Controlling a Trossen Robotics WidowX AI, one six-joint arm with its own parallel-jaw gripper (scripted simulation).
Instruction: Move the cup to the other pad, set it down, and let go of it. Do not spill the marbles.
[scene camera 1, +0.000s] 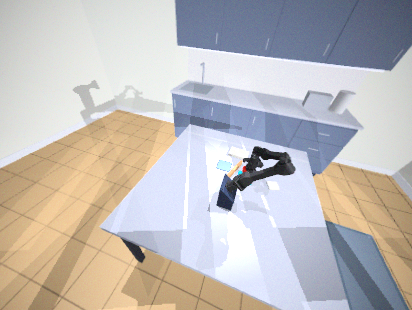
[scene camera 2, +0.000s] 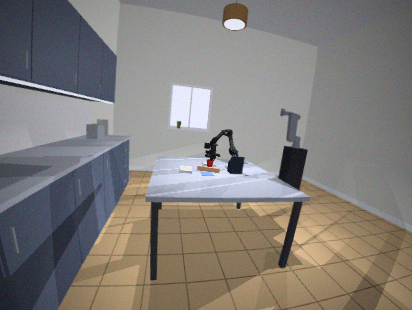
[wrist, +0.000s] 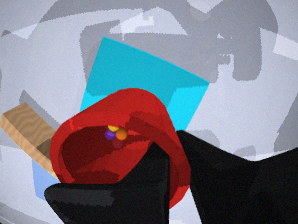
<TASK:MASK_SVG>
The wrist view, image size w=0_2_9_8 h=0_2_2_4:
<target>my gripper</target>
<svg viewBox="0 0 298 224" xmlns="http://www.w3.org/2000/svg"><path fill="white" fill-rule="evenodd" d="M170 155L153 141L148 151L145 152L145 156L140 160L140 163L130 169L128 175L118 181L117 184L57 183L49 185L47 190L45 190L45 200L55 210L55 213L64 224L169 224ZM177 129L181 147L184 148L186 159L188 159L188 163L192 167L190 169L189 188L194 197L193 200L196 202L201 224L298 224L298 148L290 149L290 151L266 157L266 159L259 161L242 159L242 157L237 155L231 155L230 152L227 153L223 149L216 147L216 145L209 144L204 139L198 139L198 137L184 131L184 129Z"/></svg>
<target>cup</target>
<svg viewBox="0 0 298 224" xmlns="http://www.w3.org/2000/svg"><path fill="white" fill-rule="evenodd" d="M52 136L49 157L51 157L52 169L55 171L60 183L117 184L118 181L128 175L130 169L140 163L150 144L154 141L154 143L160 145L170 155L170 208L182 200L186 190L189 188L190 169L192 167L190 167L188 159L186 159L184 148L181 147L180 137L178 137L176 128L174 128L172 120L170 120L165 105L153 93L145 91L145 89L125 88L109 93L109 96L96 101L96 103L90 105L90 107L84 109L78 115L65 120L65 123L60 125L55 135ZM108 125L125 128L128 131L128 136L124 139L124 145L120 149L114 148L112 140L106 139L105 132L108 129Z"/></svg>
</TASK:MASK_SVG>
